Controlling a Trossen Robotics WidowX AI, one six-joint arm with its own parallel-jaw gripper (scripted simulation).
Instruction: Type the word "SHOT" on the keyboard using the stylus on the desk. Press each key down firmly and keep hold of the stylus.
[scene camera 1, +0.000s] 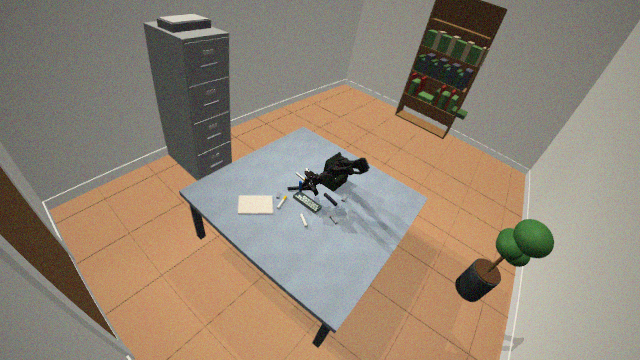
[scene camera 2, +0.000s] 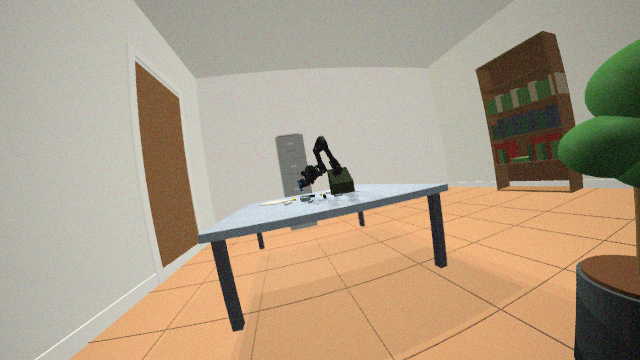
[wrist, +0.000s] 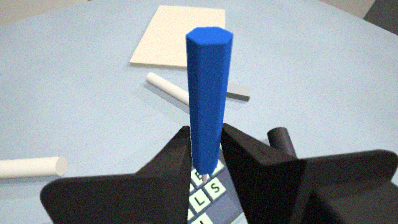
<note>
In view: the gripper (wrist: 204, 131), a blue stylus (wrist: 208, 48) and a cream notepad (wrist: 163, 45).
</note>
